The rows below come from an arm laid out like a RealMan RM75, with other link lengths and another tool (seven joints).
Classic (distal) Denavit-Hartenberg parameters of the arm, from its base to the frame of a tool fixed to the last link. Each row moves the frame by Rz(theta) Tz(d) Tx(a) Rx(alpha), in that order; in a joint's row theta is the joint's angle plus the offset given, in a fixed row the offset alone. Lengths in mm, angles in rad.
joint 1: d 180.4; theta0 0; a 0; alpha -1.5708
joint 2: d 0; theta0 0; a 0; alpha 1.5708
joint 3: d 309.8; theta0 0; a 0; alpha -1.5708
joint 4: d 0; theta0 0; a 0; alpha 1.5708
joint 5: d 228.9; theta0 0; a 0; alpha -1.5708
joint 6: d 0; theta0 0; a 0; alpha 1.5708
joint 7: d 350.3; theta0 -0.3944; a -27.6; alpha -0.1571
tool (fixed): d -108.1; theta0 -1.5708; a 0; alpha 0
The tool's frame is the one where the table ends.
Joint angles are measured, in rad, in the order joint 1, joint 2, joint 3, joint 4, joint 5, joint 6, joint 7. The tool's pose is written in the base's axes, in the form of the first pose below.
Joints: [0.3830, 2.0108, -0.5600, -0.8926, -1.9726, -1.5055, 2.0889]
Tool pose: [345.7 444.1 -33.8 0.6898 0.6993 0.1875 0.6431 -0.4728 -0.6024]
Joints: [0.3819, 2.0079, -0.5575, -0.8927, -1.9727, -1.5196, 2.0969]
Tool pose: [345.0 442.0 -33.2 0.6915 0.7008 0.1753 0.6378 -0.4783 -0.6037]
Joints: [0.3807, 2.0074, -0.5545, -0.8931, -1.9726, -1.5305, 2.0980]
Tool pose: [344.2 440.1 -33.2 0.6902 0.7038 0.1680 0.6361 -0.4795 -0.6046]
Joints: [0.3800, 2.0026, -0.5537, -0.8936, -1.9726, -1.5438, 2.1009]
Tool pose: [343.5 438.3 -32.0 0.6875 0.7082 0.1608 0.6367 -0.4813 -0.6025]
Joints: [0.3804, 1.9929, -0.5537, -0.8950, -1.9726, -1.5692, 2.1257]
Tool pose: [341.8 435.7 -29.7 0.6922 0.7088 0.1360 0.6259 -0.4957 -0.6022]
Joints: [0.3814, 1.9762, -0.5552, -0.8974, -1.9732, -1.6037, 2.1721]
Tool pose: [340.3 432.3 -25.3 0.7047 0.7028 0.0978 0.6050 -0.5231 -0.6002]
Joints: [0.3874, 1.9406, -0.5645, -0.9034, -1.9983, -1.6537, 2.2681]
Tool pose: [342.9 427.6 -18.3 0.7379 0.6738 0.0390 0.5699 -0.5910 -0.5710]
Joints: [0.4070, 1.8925, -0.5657, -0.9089, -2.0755, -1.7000, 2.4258]
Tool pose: [355.9 424.6 -9.3 0.8130 0.5820 -0.0184 0.4938 -0.7057 -0.5081]
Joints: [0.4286, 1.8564, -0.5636, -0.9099, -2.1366, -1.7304, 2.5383]
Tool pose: [364.8 424.4 -0.5 0.8636 0.5025 -0.0416 0.4300 -0.7771 -0.4596]
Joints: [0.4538, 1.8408, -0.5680, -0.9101, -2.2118, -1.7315, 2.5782]
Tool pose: [373.3 427.1 0.0 0.8865 0.4624 -0.0160 0.4170 -0.8135 -0.4054]
